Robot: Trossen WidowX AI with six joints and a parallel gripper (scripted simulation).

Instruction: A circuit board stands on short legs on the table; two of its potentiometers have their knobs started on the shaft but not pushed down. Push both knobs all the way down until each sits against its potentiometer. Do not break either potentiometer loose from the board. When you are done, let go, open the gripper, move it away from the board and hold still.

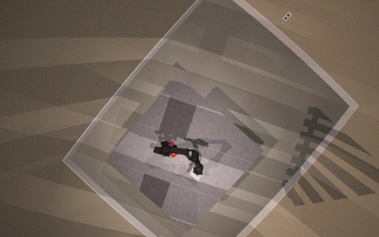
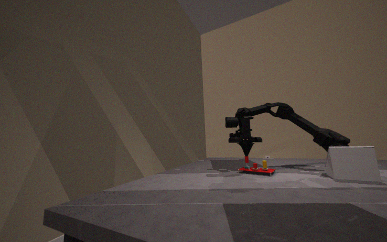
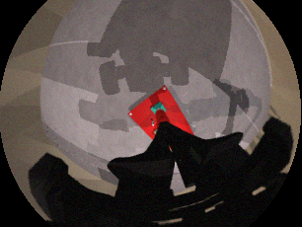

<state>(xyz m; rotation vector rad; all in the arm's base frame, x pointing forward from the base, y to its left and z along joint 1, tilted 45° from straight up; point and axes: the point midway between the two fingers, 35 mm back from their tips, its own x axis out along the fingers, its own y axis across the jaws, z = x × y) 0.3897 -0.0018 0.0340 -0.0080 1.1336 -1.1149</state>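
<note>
Now: gripper tip 2 cm above the red knob. The rest, counted from my gripper tip: yellow knob (8 cm behind, 4 cm below, 3 cm to the left).
</note>
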